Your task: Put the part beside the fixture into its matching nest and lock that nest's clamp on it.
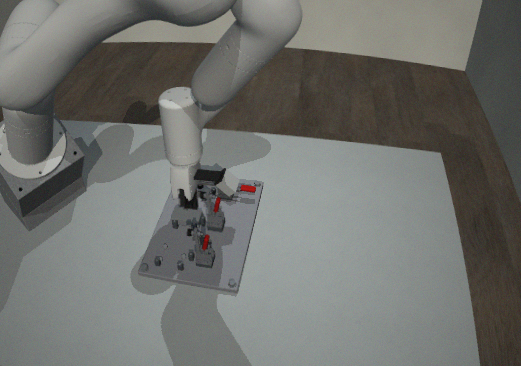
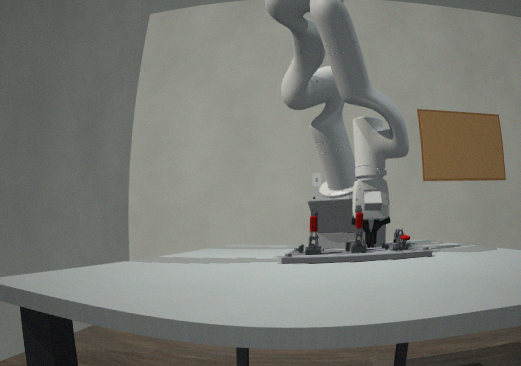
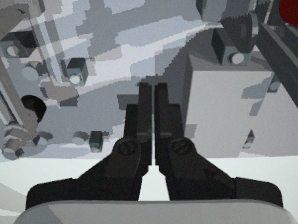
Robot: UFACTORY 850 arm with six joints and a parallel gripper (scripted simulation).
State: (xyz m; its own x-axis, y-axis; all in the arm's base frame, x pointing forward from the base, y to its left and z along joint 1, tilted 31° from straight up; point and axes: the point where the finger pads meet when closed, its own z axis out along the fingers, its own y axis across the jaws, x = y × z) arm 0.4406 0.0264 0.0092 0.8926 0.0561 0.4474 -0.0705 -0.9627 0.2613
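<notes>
My hand is 40 mm to the left of the part and 10 mm above it. Round my hand: fixture plate (40 mm to the right, 40 mm ahead, 30 mm below).
</notes>
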